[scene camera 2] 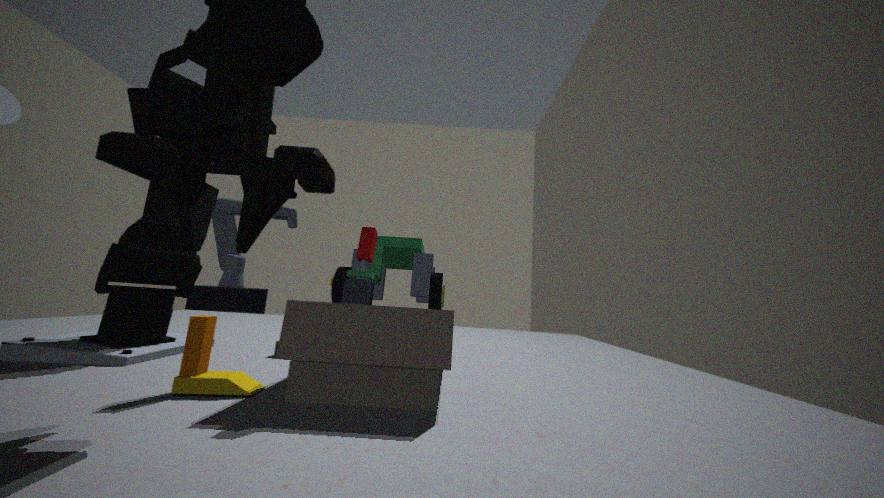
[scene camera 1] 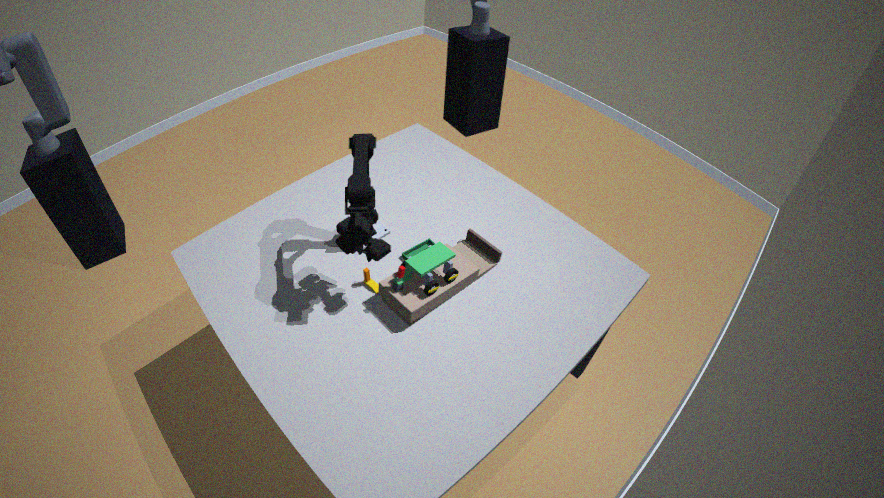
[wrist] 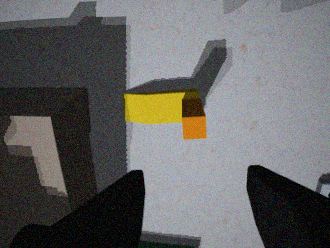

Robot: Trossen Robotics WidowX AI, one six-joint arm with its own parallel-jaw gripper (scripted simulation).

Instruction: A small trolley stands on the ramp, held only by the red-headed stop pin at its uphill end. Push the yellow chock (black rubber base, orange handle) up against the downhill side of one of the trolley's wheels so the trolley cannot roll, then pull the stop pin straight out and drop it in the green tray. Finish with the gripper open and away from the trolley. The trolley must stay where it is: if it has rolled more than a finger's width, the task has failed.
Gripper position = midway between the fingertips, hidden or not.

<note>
I see my gripper (scene camera 2: 217, 251), a yellow chock (scene camera 2: 194, 379) and a trolley (scene camera 2: 403, 253).
The yellow chock shows as well in the wrist view (wrist: 171, 105). The trolley also shows in scene camera 1 (scene camera 1: 423, 263). My gripper shows as well in scene camera 1 (scene camera 1: 365, 257) and in the wrist view (wrist: 195, 179).
</note>
